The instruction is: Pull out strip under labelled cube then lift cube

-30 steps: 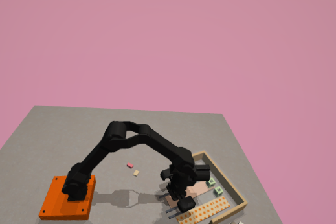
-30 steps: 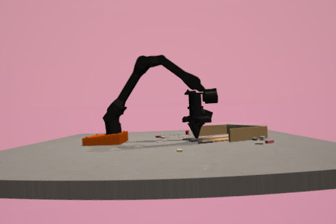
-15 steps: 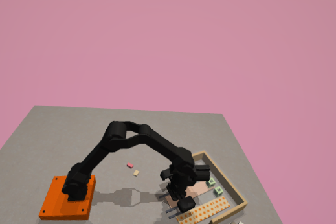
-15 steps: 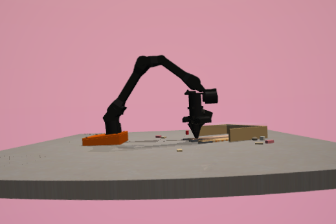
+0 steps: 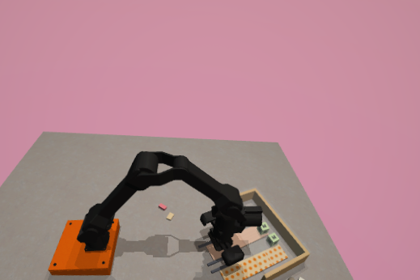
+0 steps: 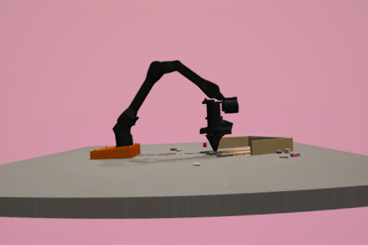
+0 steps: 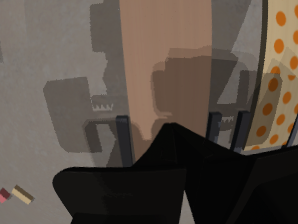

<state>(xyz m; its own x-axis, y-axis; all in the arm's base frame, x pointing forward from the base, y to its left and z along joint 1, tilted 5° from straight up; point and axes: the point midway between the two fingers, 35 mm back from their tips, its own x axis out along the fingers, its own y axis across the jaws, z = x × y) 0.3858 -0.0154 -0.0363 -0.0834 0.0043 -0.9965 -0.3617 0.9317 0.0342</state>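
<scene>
Right now the plain peach strip is 8 cm ahead of my gripper tip and 3 cm to the left of it. Round my gripper tip: small red block (29 cm to the left, 3 cm behind, 1 cm above).
</scene>
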